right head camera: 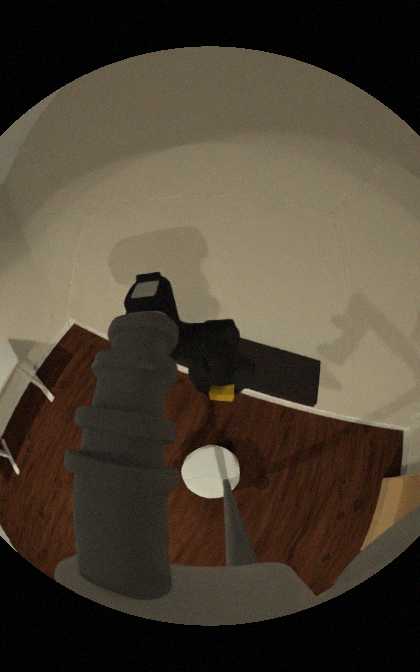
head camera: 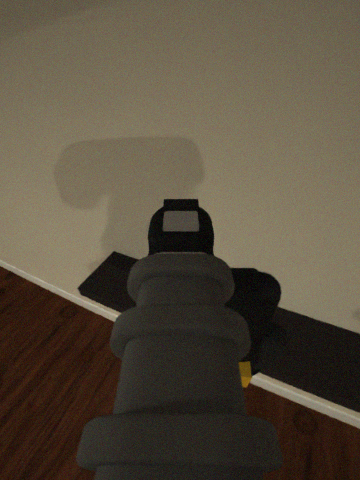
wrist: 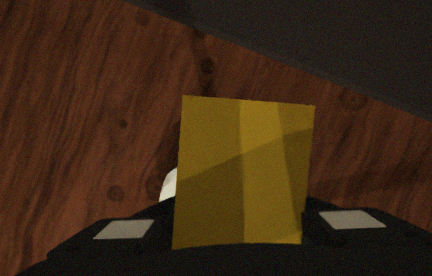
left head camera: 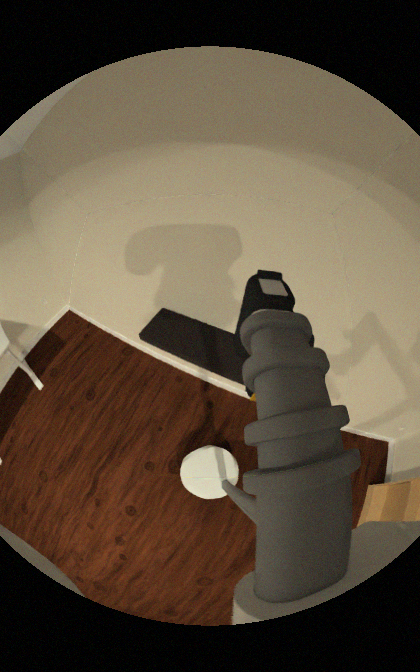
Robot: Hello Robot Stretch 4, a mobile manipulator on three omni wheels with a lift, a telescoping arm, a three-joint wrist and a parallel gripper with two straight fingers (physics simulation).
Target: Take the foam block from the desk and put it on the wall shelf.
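Note:
The yellow foam block (head camera: 245, 374) (right head camera: 221, 393) (wrist: 245, 170) is held between the two fingers of my black gripper (wrist: 233, 210), which is shut on it. In the head view the arm hides much of the gripper and block. The dark wall shelf (head camera: 320, 355) (left head camera: 185, 340) (right head camera: 285, 375) (wrist: 340, 45) is a long flat board on the wall. In the right head view the gripper overlaps the shelf's middle, and the block shows at its near edge. In the wrist view the shelf is at the upper right, apart from the block. Their height difference is hard to tell.
The beige wall (head camera: 180, 90) (left head camera: 210, 175) (right head camera: 210, 175) rises behind the shelf. A white piece of furniture with thin legs (right head camera: 35, 382) stands at the left. Tan wooden furniture (left head camera: 392, 502) (right head camera: 400, 500) is at the lower right. A white disc (left head camera: 202, 472) (right head camera: 205, 472) shows low beside the arm.

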